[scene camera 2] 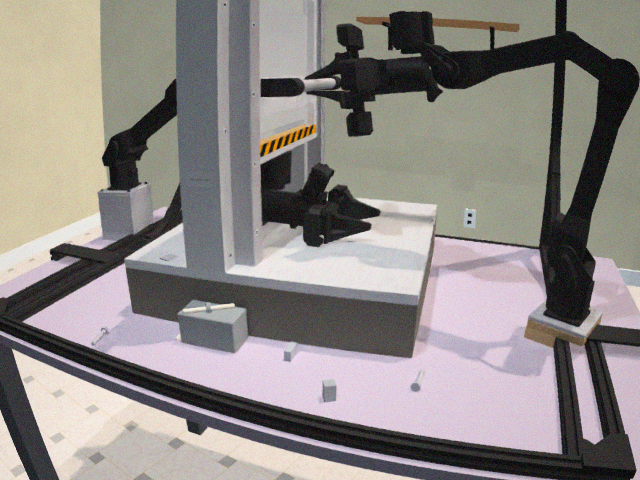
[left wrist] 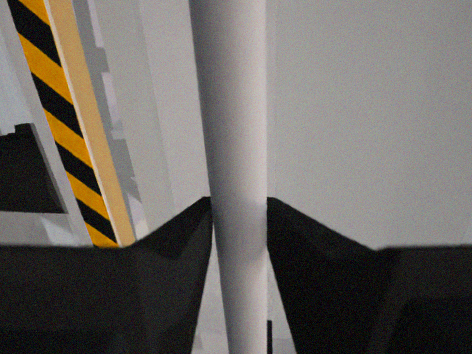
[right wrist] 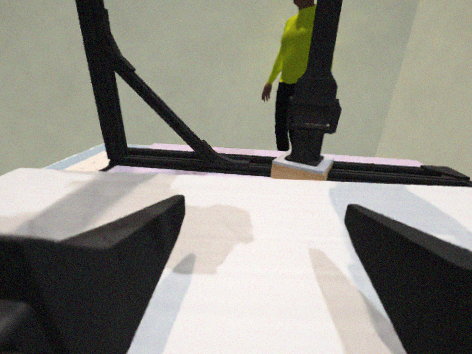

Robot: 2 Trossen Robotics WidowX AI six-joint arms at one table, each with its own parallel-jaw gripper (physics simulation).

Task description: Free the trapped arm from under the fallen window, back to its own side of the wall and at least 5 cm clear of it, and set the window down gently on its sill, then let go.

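Pixels of known places: left gripper, fingertip midpoint: (left wrist: 238, 207); right gripper, fingertip midpoint: (scene camera 2: 375, 219) (right wrist: 264, 207); left arm's base, origin of the base link: (scene camera 2: 567, 313) (right wrist: 304, 158); right arm's base, origin of the base link: (scene camera 2: 124, 187).
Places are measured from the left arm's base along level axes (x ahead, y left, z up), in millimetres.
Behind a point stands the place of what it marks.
The window (scene camera 2: 289, 51) @[x 481, y 150, z 376 mm] (left wrist: 370, 125) @[x 463, y 180, z 376 mm], a pale panel with a black-and-yellow striped lower edge (scene camera 2: 288, 139) @[x 474, y 159, z 221 mm] (left wrist: 70, 135) @[x 463, y 180, z 222 mm], is raised in the grey wall frame (scene camera 2: 201, 129). My left gripper (scene camera 2: 308, 85) @[x 447, y 142, z 315 mm] (left wrist: 238, 207) @[x 447, y 142, z 315 mm] is shut on its pale round handle (scene camera 2: 324, 83) @[x 448, y 99, z 318 mm] (left wrist: 232, 100) @[x 404, y 172, z 317 mm]. My right arm passes through the opening below the window. Its gripper (scene camera 2: 374, 219) @[x 349, y 72, z 87 mm] (right wrist: 266, 202) @[x 349, y 72, z 87 mm] is open and empty, low over the white base top (scene camera 2: 336, 273) @[x 277, y 240, z 60 mm] (right wrist: 270, 310) @[x 378, y 92, z 60 mm] on the left arm's side. The exact gap between the arm and the window edge cannot be told; the sill is partly hidden.
A grey block (scene camera 2: 214, 330) with a pale rod on top stands before the base. Small grey pieces (scene camera 2: 328, 390) @[x 161, y 368, z -20 mm] (scene camera 2: 290, 351) @[x 265, y 338, z -24 mm] and bolts (scene camera 2: 417, 381) @[x 103, y 266, z -30 mm] (scene camera 2: 99, 336) @[x 493, y 535, z -32 mm] lie on the table. A person in yellow (right wrist: 297, 45) stands beyond the table.
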